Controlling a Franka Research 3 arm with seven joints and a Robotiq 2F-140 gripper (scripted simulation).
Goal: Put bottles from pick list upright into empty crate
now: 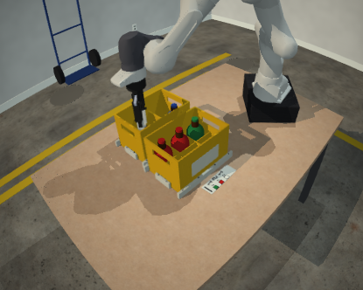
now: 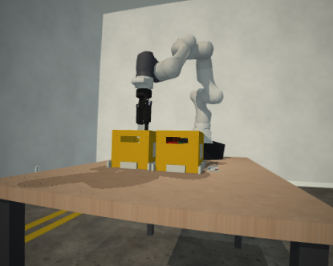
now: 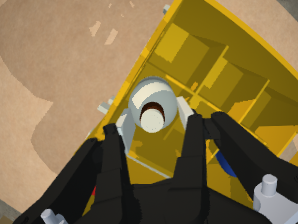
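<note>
My hand is 8 cm above the white-capped bottle and 1 cm to the right of it. The rest, counted from my hand: red-label bottle: 13 cm to the left, 9 cm behind, 8 cm below; blue-label bottle: 17 cm behind, 8 cm below, 2 cm to the right; green bottle: 18 cm behind, 12 cm to the left, 8 cm below.
</note>
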